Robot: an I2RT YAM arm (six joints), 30 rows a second.
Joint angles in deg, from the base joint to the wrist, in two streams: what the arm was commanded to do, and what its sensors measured. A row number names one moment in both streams.
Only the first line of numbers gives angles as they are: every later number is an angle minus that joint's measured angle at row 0.
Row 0, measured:
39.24 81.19 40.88 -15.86 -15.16 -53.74
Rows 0 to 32, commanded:
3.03 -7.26 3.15 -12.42 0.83 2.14
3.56 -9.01 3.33 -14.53 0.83 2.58
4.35 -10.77 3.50 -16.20 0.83 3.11
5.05 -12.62 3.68 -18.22 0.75 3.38
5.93 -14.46 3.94 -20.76 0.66 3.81
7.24 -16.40 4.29 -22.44 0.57 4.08
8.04 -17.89 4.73 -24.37 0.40 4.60
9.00 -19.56 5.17 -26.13 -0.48 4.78
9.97 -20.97 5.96 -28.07 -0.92 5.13
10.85 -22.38 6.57 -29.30 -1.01 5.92
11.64 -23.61 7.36 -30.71 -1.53 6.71
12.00 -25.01 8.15 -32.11 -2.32 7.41
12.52 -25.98 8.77 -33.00 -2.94 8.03
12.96 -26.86 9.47 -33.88 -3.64 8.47
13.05 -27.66 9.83 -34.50 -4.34 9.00
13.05 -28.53 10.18 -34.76 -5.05 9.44
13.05 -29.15 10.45 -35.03 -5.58 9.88
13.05 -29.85 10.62 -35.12 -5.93 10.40
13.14 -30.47 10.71 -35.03 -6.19 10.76
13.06 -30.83 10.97 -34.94 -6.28 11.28
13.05 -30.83 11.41 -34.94 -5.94 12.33
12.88 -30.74 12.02 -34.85 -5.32 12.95
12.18 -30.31 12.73 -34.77 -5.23 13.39
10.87 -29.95 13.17 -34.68 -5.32 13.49
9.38 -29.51 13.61 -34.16 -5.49 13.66
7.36 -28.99 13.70 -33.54 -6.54 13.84
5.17 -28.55 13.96 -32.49 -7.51 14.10
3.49 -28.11 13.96 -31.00 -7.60 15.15
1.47 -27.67 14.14 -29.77 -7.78 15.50
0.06 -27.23 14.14 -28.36 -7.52 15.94
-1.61 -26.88 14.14 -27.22 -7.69 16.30
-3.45 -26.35 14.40 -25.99 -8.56 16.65
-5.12 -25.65 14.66 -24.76 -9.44 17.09
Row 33, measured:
0.46 -27.21 12.11 -27.14 -7.56 14.02
